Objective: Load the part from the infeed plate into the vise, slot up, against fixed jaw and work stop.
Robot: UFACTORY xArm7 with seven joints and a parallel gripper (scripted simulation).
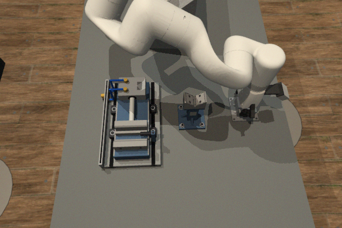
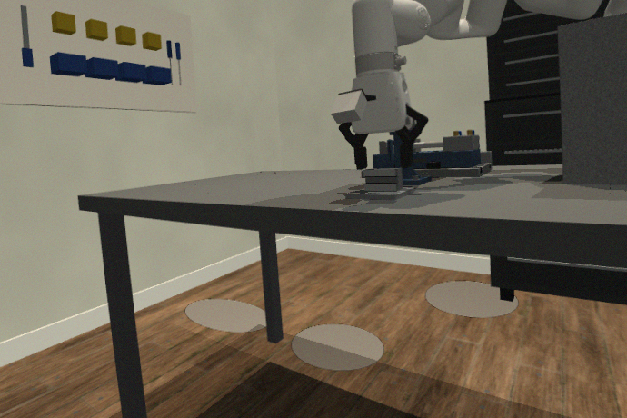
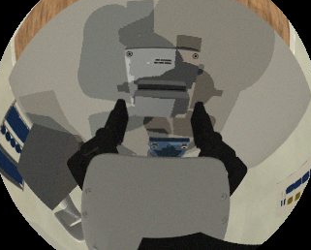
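Right now my hand is 30 mm above the part and 10 mm to the right of it. Round my hand: V-block post: 170 mm to the right, 30 mm ahead; then cylinder rod: 370 mm to the right, 40 mm ahead, 20 mm above; then work stop: 320 mm to the right, 120 mm ahead, 30 mm above.
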